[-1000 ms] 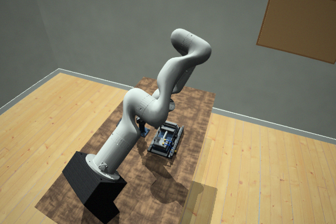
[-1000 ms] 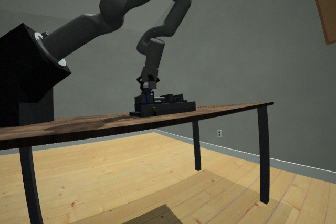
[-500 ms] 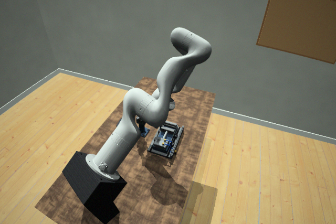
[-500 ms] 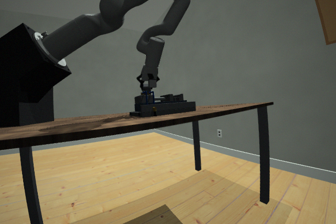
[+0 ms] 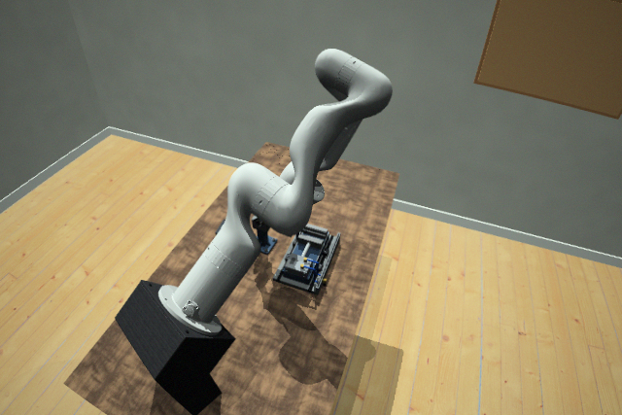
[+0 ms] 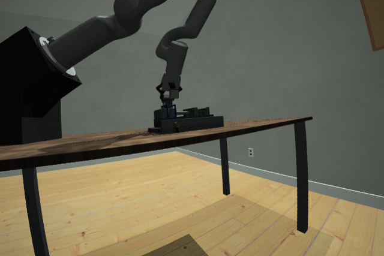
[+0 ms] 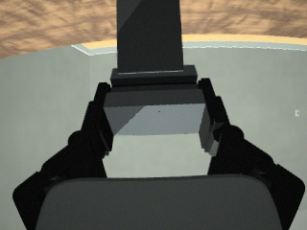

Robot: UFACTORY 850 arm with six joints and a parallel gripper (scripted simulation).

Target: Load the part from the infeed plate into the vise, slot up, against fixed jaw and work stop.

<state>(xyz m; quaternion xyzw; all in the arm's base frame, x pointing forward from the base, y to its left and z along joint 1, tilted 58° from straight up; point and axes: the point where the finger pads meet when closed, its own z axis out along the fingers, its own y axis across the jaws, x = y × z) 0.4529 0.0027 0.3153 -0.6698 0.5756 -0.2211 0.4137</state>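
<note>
Right now my hand is 130 mm above the V-block post, 10 mm to the right of it and 10 mm short of it. The rest, counted from my hand: cylinder rod (160 mm to the right, 110 mm below, 110 mm behind); then work stop (160 mm to the right, 90 mm below, 10 mm behind); then part (10 mm below).
</note>
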